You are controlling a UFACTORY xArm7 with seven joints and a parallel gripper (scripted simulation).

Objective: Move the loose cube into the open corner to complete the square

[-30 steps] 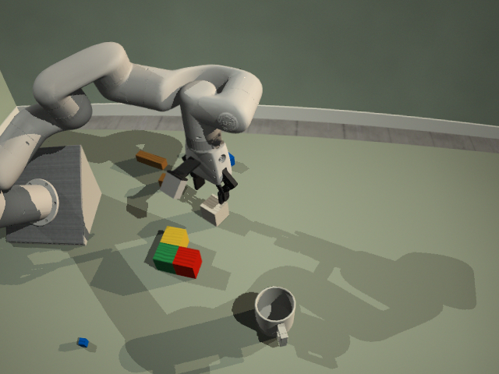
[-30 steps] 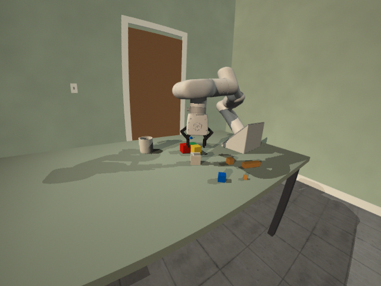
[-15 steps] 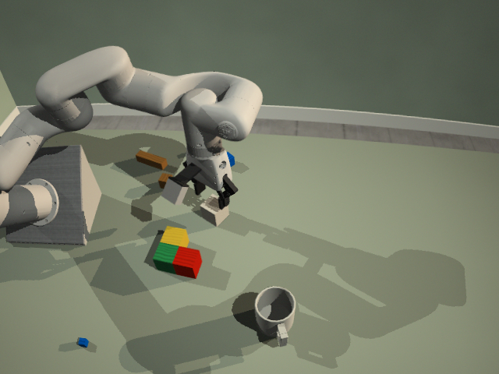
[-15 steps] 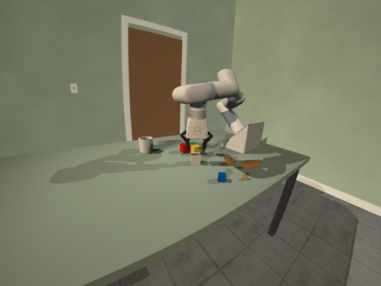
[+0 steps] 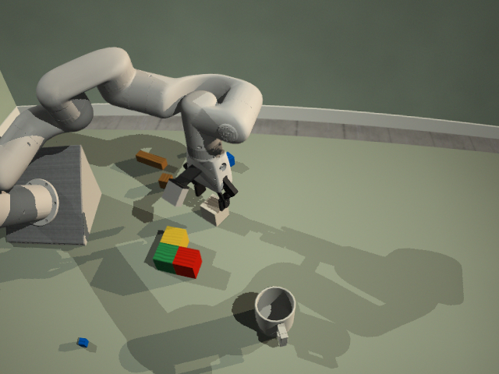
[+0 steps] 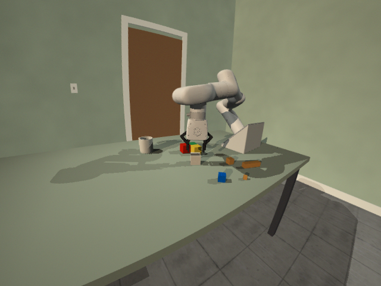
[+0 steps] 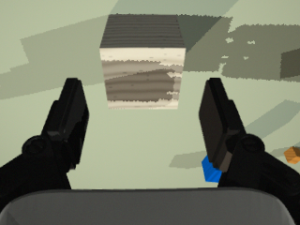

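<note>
Now: hand 5 cm above the beige cube. Round my hand: long orange block 21 cm behind, 20 cm to the left, 7 cm below; then red cube 16 cm to the right, 5 cm below, 5 cm behind; then yellow cube 10 cm to the right, 9 cm behind, 5 cm below.
</note>
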